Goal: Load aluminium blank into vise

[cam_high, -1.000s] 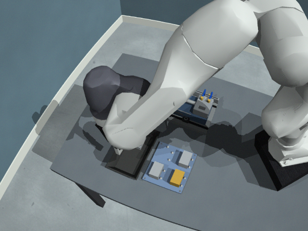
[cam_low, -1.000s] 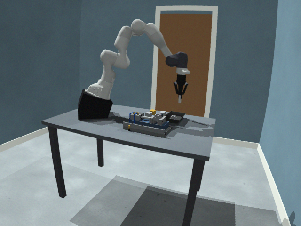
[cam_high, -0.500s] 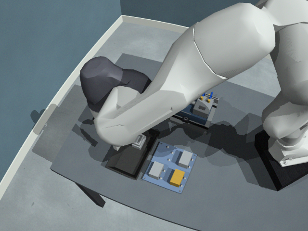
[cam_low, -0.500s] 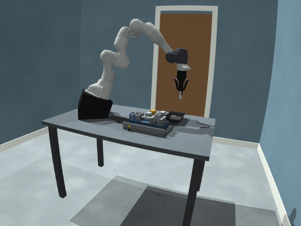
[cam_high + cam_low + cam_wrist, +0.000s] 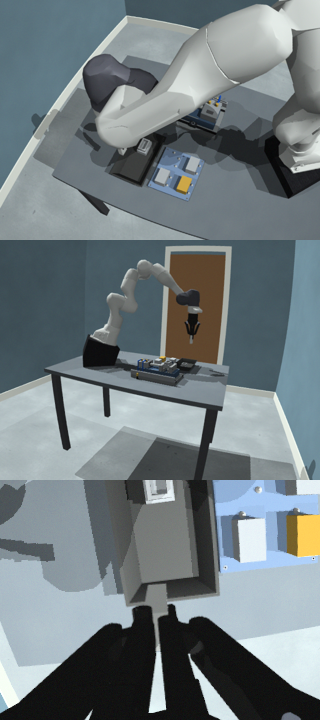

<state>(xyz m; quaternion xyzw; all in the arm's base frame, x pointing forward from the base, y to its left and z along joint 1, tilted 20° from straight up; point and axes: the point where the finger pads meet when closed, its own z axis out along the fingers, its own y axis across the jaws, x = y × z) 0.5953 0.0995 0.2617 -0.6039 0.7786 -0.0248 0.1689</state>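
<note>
The moving jaw lies 34 cm to the right of my hand, 15 cm behind it and 14 cm below it. From my hand the other things lie so: blue infeed plate: 21 cm below, 19 cm behind, 3 cm to the right; then fixed jaw: 36 cm to the right, 14 cm below, 8 cm behind; then brass blank: 22 cm behind, 19 cm below, 2 cm to the left.
</note>
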